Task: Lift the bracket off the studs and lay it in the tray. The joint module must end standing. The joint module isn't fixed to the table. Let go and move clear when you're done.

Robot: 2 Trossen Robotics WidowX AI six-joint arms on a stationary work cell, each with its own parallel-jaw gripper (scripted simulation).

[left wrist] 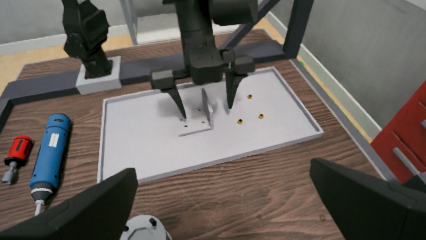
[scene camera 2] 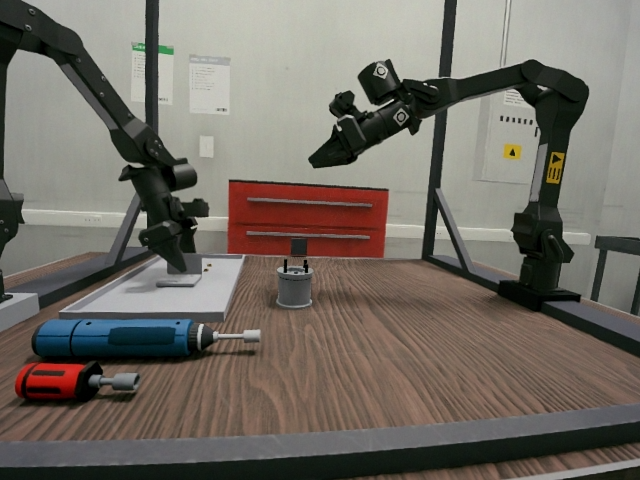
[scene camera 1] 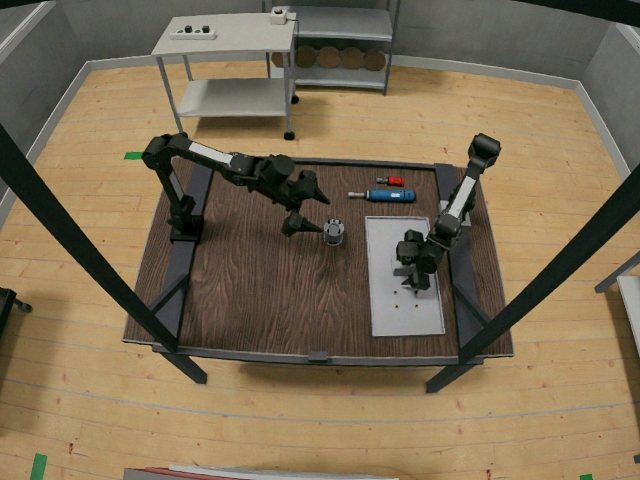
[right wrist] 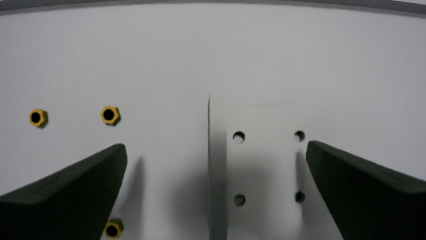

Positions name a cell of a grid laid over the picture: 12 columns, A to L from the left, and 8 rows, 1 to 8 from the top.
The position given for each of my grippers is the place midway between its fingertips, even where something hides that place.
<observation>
I see my left gripper (scene camera 2: F3), my right gripper (scene camera 2: D5), a grey joint module (scene camera 2: F5), a grey tray (scene camera 2: C5), a blue screwdriver (scene camera 2: B6) and a grey bracket (right wrist: H6).
The grey tray shows as well in the left wrist view (left wrist: D5), in scene camera 1 (scene camera 1: H4) and in the right wrist view (right wrist: E3). The blue screwdriver shows as well in the left wrist view (left wrist: B6). My left gripper is seen too in the left wrist view (left wrist: G6) and in scene camera 1 (scene camera 1: G4). The right wrist view misses the grey joint module: it is out of frame. The right wrist view does not show the blue screwdriver: it is out of frame.
</observation>
